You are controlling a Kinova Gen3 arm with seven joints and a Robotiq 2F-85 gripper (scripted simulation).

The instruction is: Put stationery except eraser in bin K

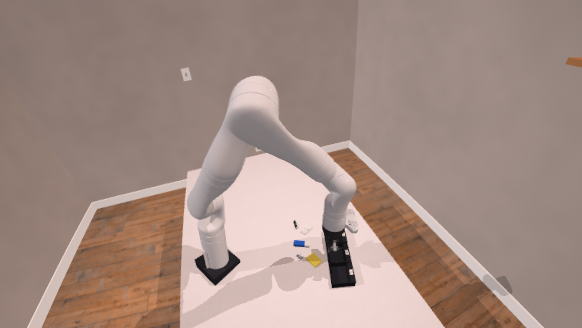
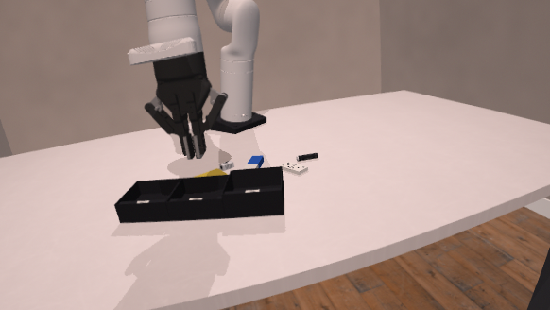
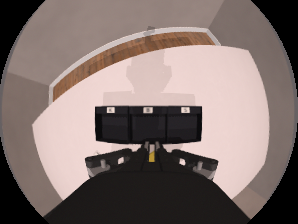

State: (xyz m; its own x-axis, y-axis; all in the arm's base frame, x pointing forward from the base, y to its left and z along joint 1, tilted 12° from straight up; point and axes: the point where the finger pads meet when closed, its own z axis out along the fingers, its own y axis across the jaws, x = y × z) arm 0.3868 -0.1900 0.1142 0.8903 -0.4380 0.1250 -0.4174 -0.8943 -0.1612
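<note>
The white-grey thing lies 10 cm behind my hand, 6 cm to the left of it and 8 cm below it. From my hand the other things lie so: blue block 6 cm behind, 11 cm to the left, 8 cm below; then white domino 1 cm behind, 17 cm to the left, 8 cm below; then yellow pad 6 cm behind, 3 cm to the left, 8 cm below.
</note>
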